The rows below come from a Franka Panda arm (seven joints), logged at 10 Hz.
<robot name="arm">
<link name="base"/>
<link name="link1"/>
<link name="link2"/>
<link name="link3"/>
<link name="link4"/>
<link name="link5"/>
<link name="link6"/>
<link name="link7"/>
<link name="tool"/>
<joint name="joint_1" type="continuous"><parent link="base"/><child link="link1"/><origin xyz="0 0 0.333"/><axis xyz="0 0 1"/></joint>
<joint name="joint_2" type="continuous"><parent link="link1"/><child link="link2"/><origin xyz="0 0 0"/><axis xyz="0 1 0"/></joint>
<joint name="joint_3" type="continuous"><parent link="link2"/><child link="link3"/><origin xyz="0 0 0.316"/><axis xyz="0 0 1"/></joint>
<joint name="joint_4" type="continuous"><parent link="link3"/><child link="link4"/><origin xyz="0.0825 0 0"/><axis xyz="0 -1 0"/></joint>
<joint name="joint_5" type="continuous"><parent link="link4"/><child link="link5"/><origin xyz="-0.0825 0 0.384"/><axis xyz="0 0 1"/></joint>
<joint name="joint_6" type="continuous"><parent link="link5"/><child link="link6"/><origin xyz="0 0 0"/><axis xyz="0 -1 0"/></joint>
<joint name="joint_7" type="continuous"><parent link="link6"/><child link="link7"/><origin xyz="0.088 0 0"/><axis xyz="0 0 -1"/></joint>
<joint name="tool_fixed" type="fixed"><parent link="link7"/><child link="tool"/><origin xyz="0 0 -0.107" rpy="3.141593 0 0"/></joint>
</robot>
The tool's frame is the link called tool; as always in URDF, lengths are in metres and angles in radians. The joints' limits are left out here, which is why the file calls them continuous.
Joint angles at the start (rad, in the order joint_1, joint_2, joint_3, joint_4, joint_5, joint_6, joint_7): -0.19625, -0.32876, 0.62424, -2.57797, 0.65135, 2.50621, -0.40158
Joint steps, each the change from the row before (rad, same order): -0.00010, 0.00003, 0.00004, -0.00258, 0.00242, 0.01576, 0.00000; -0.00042, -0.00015, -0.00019, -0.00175, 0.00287, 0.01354, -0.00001; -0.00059, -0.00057, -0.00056, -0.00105, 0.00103, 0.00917, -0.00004; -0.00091, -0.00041, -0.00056, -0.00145, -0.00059, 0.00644, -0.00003; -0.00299, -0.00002, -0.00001, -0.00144, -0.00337, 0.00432, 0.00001; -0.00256, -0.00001, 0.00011, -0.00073, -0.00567, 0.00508, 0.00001; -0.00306, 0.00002, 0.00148, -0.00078, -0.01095, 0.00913, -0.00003; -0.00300, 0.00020, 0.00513, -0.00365, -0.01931, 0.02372, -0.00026; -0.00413, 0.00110, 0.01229, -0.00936, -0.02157, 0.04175, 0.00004; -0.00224, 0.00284, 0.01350, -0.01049, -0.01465, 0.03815, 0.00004; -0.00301, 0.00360, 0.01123, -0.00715, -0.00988, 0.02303, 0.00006; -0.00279, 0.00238, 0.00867, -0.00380, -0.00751, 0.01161, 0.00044
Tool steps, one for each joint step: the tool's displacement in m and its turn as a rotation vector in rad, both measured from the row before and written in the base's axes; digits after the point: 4 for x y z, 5 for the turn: 0.0008, -0.0011, 0.0004, 0.00018, -0.01229, -0.00674; 0.0009, -0.0011, 0.0007, 0.00090, -0.01103, -0.00678; 0.0007, -0.0010, 0.0007, 0.00001, -0.00824, -0.00465; 0.0004, -0.0011, 0.0002, -0.00118, -0.00539, -0.00318; 0.0005, -0.0016, -0.0002, -0.00320, -0.00340, -0.00230; 0.0007, -0.0012, 0.0002, -0.00467, -0.00513, -0.00029; 0.0009, -0.0010, 0.0005, -0.00913, -0.00971, 0.00295; 0.0008, -0.0003, 0.0005, -0.01785, -0.02216, 0.00793; 0.0000, 0.0007, -0.0008, -0.02351, -0.03349, 0.00980; -0.0011, 0.0018, -0.0023, -0.01818, -0.02632, 0.00974; -0.0011, 0.0016, -0.0026, -0.01221, -0.01337, 0.00809; -0.0009, 0.0015, -0.0018, -0.00852, -0.00617, 0.00717
